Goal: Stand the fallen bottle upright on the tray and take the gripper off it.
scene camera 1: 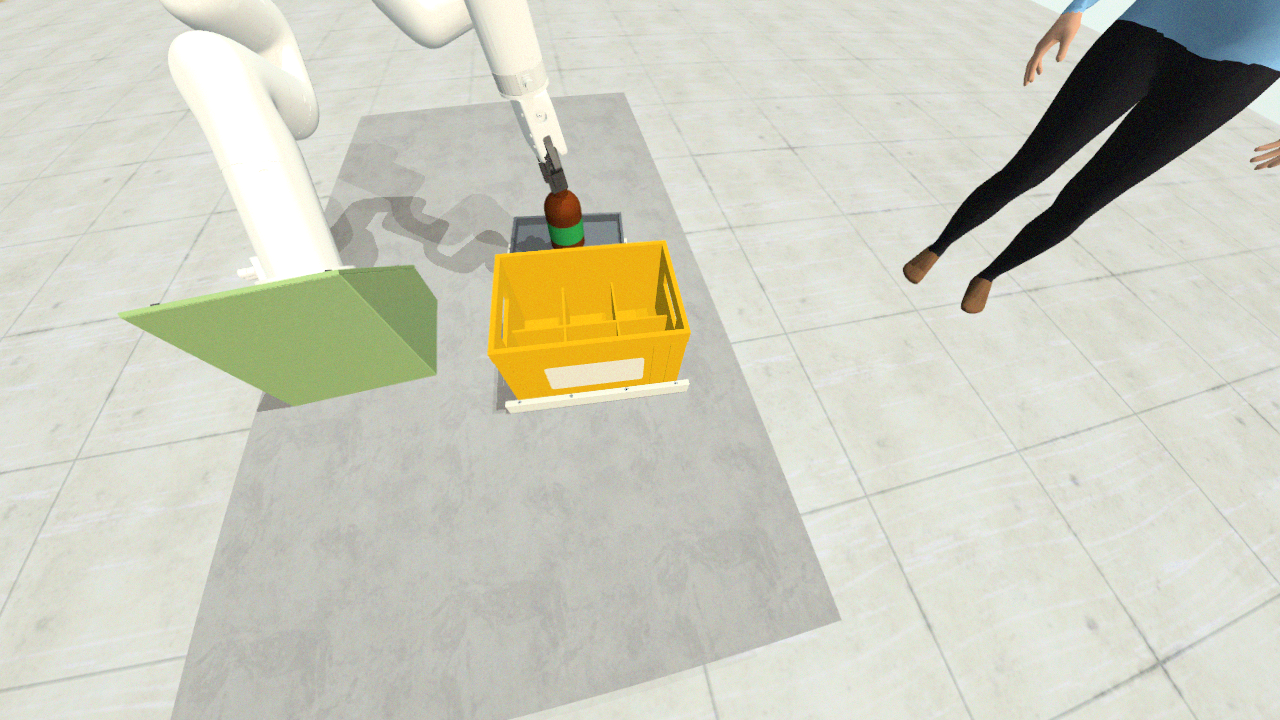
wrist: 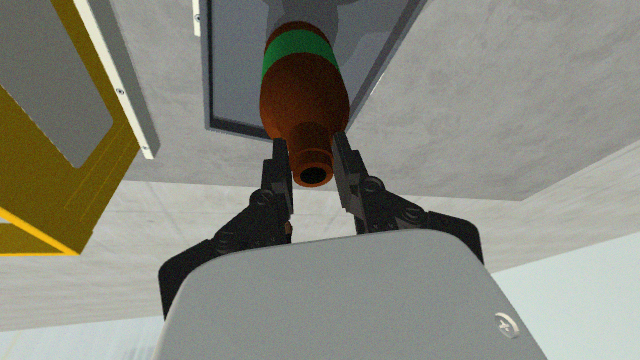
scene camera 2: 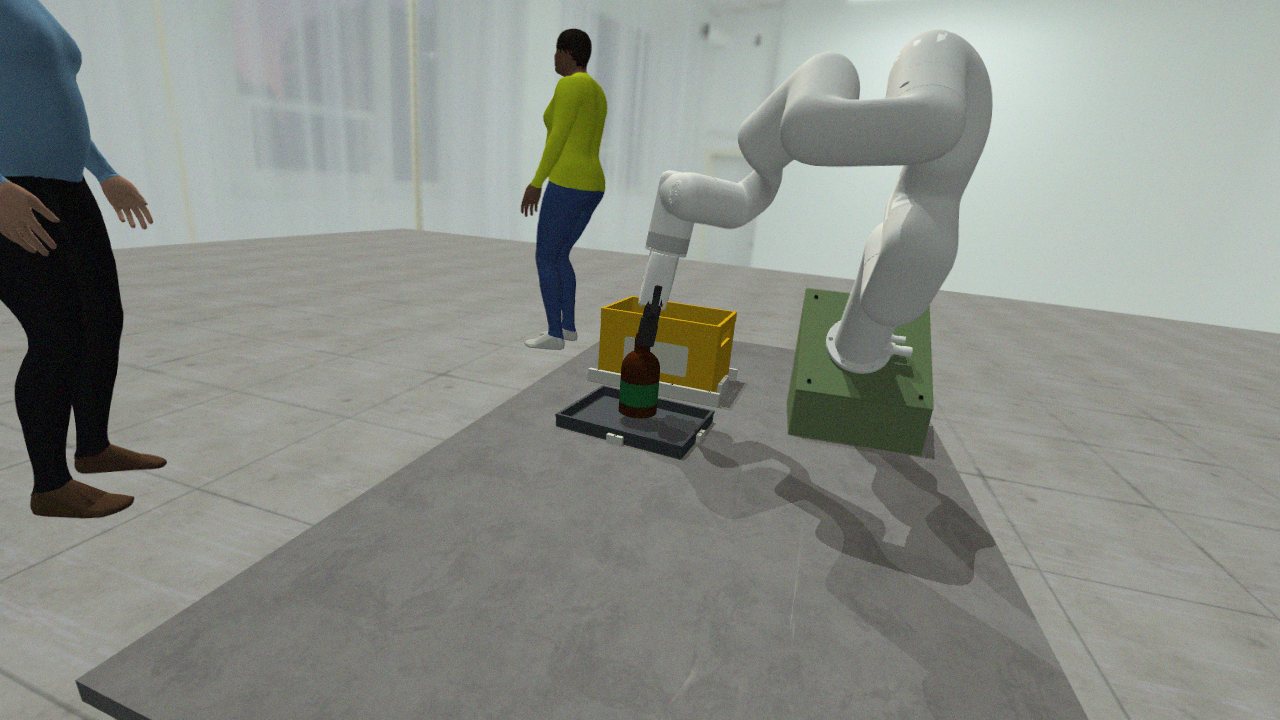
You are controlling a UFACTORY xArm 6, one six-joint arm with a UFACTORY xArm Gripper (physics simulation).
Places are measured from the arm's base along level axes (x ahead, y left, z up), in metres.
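Pixels of known places: gripper, fingertip midpoint: (scene camera 1: 556, 185) (wrist: 310, 152) (scene camera 2: 644, 342); arm's base, link origin: (scene camera 1: 310, 280) (scene camera 2: 858, 346).
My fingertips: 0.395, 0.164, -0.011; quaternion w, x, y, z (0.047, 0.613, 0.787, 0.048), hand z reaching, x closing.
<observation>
Ahead of a thing's pixels: the offset from my fingertips to its top centre, as dx, dy, dz.
The brown bottle with a green band @[+0.003, +0.001, +0.017] (scene camera 1: 565, 234) (scene camera 2: 639, 394) (wrist: 302, 95) stands upright, or very nearly so, neck up, within the rim of the dark grey tray (scene camera 1: 605, 230) (scene camera 2: 592, 414) (wrist: 235, 85). Its base looks to be at the tray floor; whether it fully touches is too fine to tell. The crate hides the near part of the tray in scene camera 1. My gripper (scene camera 1: 558, 184) (scene camera 2: 645, 341) (wrist: 310, 152) is shut on the bottle's neck, one black finger on each side, coming down from above at a slight tilt. The open mouth of the bottle shows between the fingers in the wrist view.
A yellow crate with compartments @[+0.010, -0.279, +0.010] (scene camera 1: 528, 380) (scene camera 2: 711, 358) (wrist: 45, 200) stands close beside the tray, with a white rail @[+0.000, -0.378, -0.136] (scene camera 1: 597, 396) along its base. The green pedestal (scene camera 1: 304, 340) (scene camera 2: 859, 429) carries the arm. One person (scene camera 1: 1056, 116) (scene camera 2: 53, 268) stands off the grey mat; another (scene camera 2: 577, 134) stands behind.
</observation>
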